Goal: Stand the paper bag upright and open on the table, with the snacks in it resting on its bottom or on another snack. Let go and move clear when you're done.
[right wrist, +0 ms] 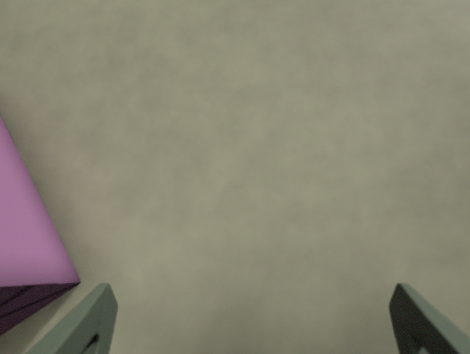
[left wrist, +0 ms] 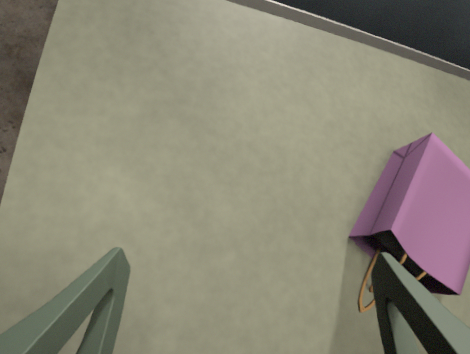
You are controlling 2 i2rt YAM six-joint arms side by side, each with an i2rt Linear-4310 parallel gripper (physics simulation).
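Observation:
The pink paper bag [left wrist: 435, 200] [right wrist: 25, 225] lies on its side at the right of the left wrist view, its dark mouth and tan string handles toward the bottom of that view. Part of it shows at the left edge of the right wrist view. My left gripper [left wrist: 246, 260] is open and empty; its right finger overlaps the handles in the view. My right gripper [right wrist: 250, 293] is open and empty, its left finger close to a corner of the bag in the view. The inside of the bag is dark and no snacks can be made out.
A pale green mat [left wrist: 200, 125] [right wrist: 250, 150] lies under the bag. A brown speckled surface [left wrist: 20, 65] shows past its left edge in the left wrist view. A grey raised edge [left wrist: 350, 32] runs along the top right of that view, with a dark area beyond.

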